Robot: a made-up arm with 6 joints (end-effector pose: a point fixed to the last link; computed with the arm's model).
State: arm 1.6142 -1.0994 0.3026 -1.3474 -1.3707 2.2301
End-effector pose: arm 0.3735 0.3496 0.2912 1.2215 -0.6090 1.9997
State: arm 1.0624 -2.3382 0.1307 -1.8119 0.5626 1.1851
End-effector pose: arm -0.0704 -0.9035 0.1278 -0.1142 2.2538 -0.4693
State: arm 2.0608 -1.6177 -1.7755 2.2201 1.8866 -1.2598
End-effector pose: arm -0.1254 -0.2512 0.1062 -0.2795 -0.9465 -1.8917
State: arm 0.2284 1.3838 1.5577 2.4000 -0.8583 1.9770
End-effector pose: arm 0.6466 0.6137 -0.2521 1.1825 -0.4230 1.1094
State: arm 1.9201 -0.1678 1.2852 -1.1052 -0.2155 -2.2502
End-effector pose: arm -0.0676 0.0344 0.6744 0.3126 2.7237 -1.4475
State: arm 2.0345 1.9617 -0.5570 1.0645 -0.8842 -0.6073
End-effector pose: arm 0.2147 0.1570 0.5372 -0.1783 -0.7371 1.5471
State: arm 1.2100 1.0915 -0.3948 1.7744 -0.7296 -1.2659
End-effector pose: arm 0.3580 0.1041 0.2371 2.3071 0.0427 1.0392
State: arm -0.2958 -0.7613 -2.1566 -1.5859 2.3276 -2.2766
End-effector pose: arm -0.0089 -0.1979 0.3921 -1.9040 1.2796 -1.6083
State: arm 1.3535 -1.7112 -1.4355 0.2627 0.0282 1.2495
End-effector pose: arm -0.0252 -0.7820 -0.4430 0.7083 0.1759 -0.1841
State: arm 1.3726 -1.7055 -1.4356 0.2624 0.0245 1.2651
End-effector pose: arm -0.0144 -0.7905 -0.4357 0.6881 0.1590 -0.1789
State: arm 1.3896 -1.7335 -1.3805 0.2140 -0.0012 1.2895
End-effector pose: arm -0.0497 -0.8070 -0.4165 0.6364 0.1421 -0.2511
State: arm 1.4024 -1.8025 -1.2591 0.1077 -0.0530 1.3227
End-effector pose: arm -0.1475 -0.8169 -0.3787 0.5492 0.1445 -0.4173
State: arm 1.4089 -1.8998 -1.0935 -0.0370 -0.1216 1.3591
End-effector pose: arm -0.2883 -0.7932 -0.3145 0.4377 0.1958 -0.6420
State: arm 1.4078 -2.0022 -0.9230 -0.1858 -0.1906 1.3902
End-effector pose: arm -0.4197 -0.7338 -0.2243 0.3217 0.2998 -0.8599
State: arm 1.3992 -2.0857 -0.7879 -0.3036 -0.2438 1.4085
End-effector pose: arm -0.5013 -0.6706 -0.1331 0.2270 0.4177 -1.0162
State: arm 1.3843 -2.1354 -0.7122 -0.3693 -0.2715 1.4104
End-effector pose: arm -0.5365 -0.6314 -0.0744 0.1756 0.5006 -1.0963
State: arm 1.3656 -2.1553 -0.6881 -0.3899 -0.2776 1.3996
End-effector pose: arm -0.5487 -0.6169 -0.0540 0.1656 0.5366 -1.1226
